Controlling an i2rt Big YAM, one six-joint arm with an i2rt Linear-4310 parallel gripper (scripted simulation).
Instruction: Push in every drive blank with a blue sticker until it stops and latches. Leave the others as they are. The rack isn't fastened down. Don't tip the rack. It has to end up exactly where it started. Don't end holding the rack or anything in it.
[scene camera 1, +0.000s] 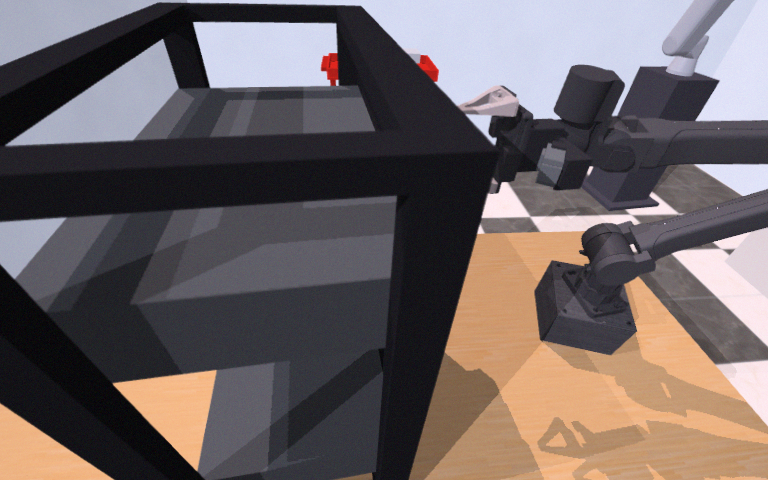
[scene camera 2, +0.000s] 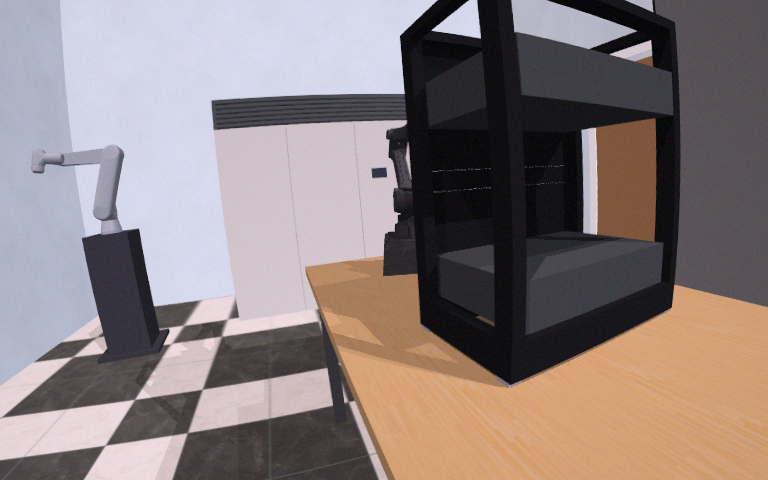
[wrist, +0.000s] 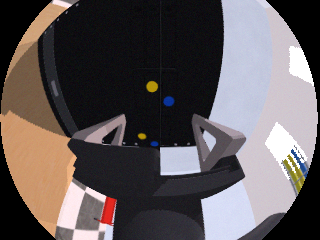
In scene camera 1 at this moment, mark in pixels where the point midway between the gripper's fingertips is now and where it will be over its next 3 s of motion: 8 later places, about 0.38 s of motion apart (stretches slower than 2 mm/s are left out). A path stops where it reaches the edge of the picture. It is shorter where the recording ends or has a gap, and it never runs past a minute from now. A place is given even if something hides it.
The gripper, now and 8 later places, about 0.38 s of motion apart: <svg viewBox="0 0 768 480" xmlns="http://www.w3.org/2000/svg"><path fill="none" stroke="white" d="M448 144L445 142L431 133L425 128L425 127L439 127L468 124L457 127L423 133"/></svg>
